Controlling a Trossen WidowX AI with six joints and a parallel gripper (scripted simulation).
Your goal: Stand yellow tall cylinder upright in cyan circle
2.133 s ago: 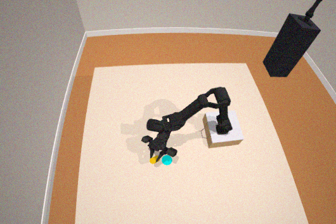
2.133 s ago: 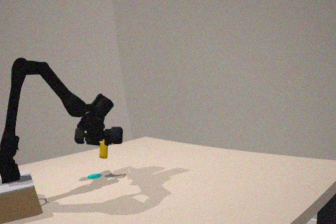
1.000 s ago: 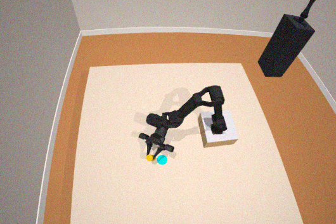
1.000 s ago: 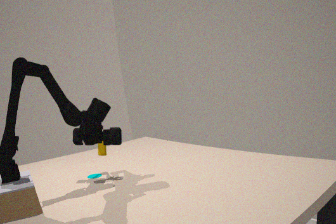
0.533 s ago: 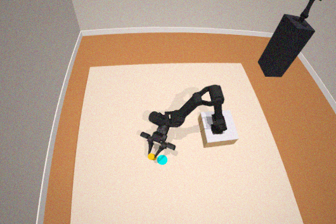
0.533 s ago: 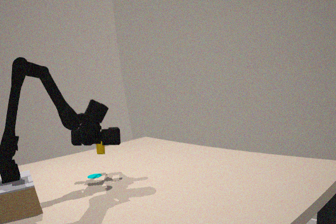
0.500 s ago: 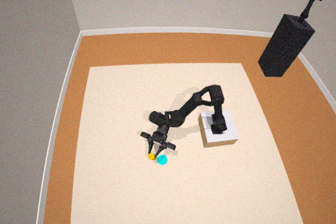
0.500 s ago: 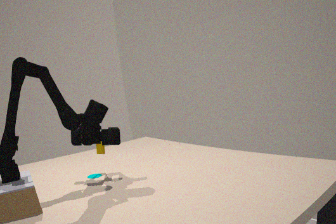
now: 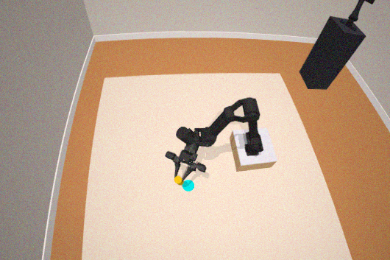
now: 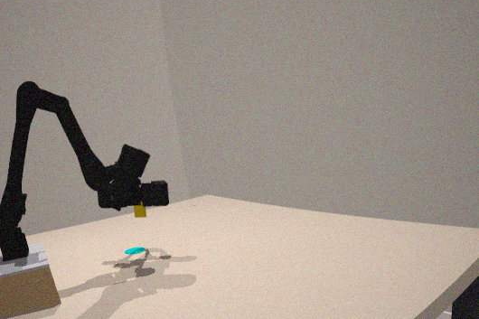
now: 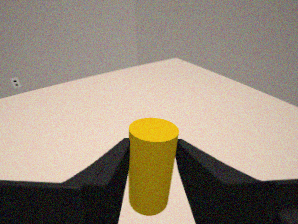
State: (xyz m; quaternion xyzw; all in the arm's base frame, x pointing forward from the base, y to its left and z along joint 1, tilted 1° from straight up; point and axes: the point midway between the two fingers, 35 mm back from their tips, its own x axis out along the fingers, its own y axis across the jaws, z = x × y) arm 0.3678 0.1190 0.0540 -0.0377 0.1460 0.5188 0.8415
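Now: gripper tip 50 mm past the cyan circle, 10 mm to the left of it and 140 mm above it. Also, from my gripper tip: yellow tall cylinder 20 mm below.
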